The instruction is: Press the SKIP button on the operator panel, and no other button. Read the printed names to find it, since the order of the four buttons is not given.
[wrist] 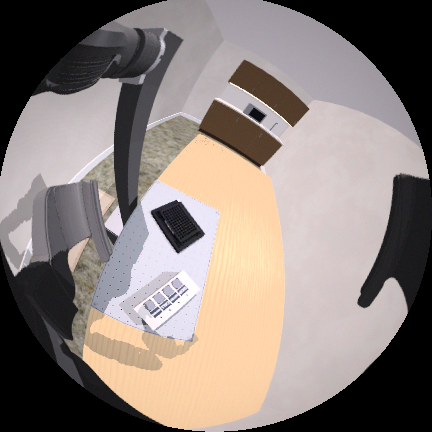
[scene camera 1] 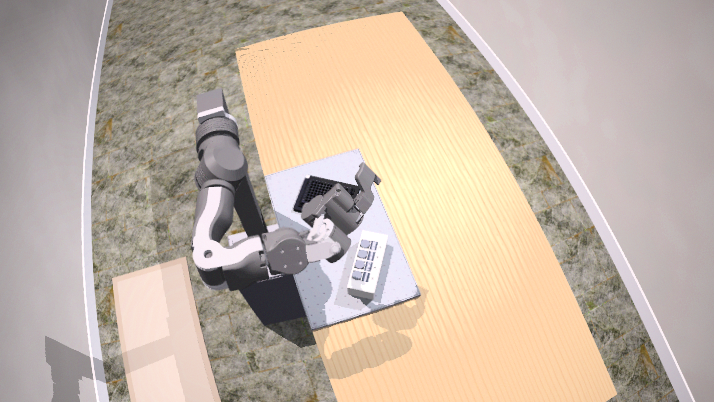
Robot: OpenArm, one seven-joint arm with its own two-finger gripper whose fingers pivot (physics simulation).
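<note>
The operator panel (scene camera 1: pixel 361 286) (wrist: pixel 192 289) is a white box with four round grey-blue buttons in a row. It stands on the pale perforated board (scene camera 1: pixel 400 280) (wrist: pixel 205 252). Dark printed marks sit beside the buttons, but they are too small to read, so I cannot tell which button is SKIP. My gripper (scene camera 1: pixel 357 183) (wrist: pixel 204 235) is open, with its fingers wide apart. In the scene view it hangs above the board, up the image from the panel, and touches no button. In the wrist view its dark fingers show at the left and right edges.
A black gridded tray (scene camera 1: pixel 327 179) (wrist: pixel 165 212) lies on the board, partly behind the gripper in the scene view. The board rests on a long wooden table (scene camera 1: pixel 450 200) (wrist: pixel 245 300). Brown cabinets (wrist: pixel 240 127) stand past the table's far end in the wrist view.
</note>
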